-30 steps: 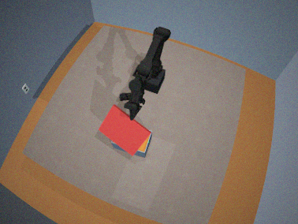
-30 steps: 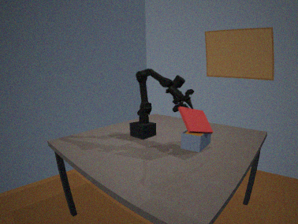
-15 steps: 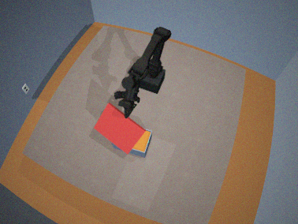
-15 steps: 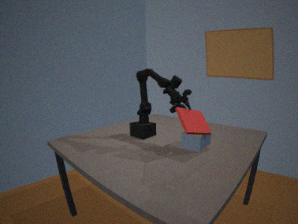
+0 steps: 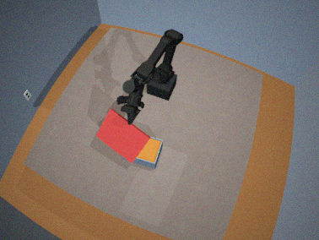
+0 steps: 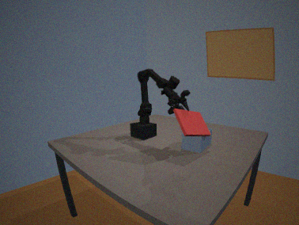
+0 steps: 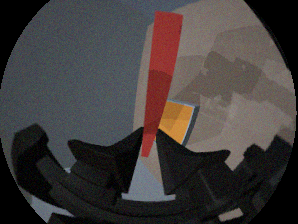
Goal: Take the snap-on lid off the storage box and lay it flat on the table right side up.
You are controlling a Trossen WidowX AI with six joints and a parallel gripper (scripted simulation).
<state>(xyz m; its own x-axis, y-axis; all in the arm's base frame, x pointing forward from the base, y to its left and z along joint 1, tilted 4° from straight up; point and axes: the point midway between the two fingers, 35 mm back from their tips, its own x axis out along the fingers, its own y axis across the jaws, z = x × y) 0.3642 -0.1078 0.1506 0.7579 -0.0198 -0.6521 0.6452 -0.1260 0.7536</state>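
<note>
Now: gripper tip 5 cm short of the red lid, 4 cm to the left of it and 5 cm above it. From my gripper tip the other things lie so: storage box 5 cm ahead, 6 cm to the left, 18 cm below.
</note>
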